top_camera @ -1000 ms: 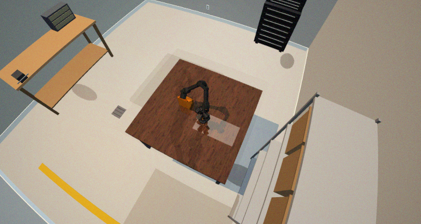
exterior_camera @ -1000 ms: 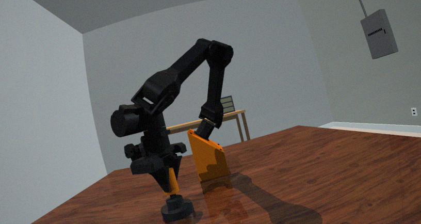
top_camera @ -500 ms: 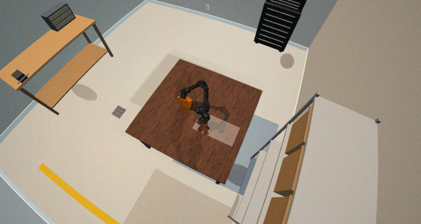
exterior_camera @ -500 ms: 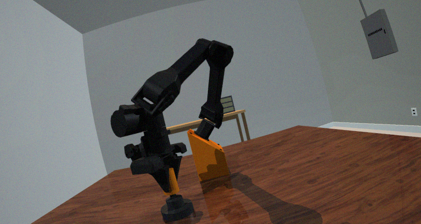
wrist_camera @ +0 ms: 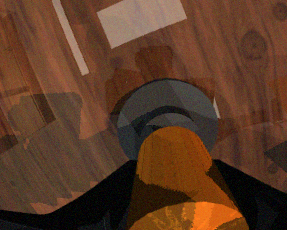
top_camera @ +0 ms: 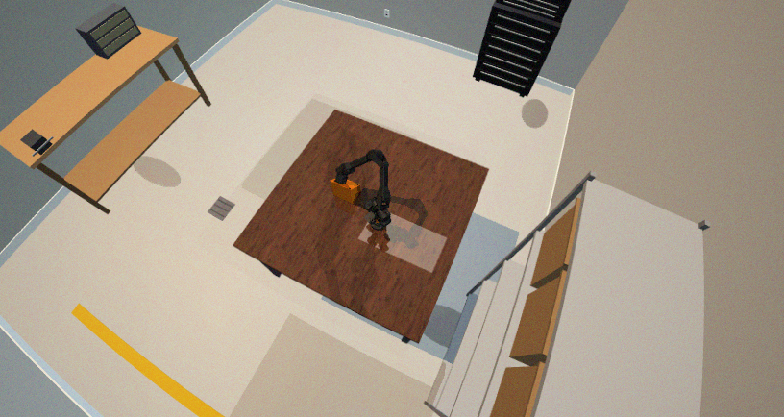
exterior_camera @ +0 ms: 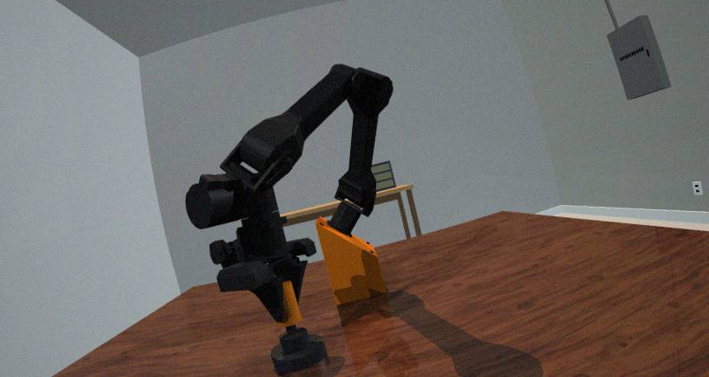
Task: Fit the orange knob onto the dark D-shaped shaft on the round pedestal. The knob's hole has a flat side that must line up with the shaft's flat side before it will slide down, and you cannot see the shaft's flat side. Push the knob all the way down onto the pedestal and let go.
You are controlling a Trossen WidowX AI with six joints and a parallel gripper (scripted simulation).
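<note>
The orange knob is 20 mm above my gripper tip. Round my gripper tip: dark pedestal 40 mm below.
</note>
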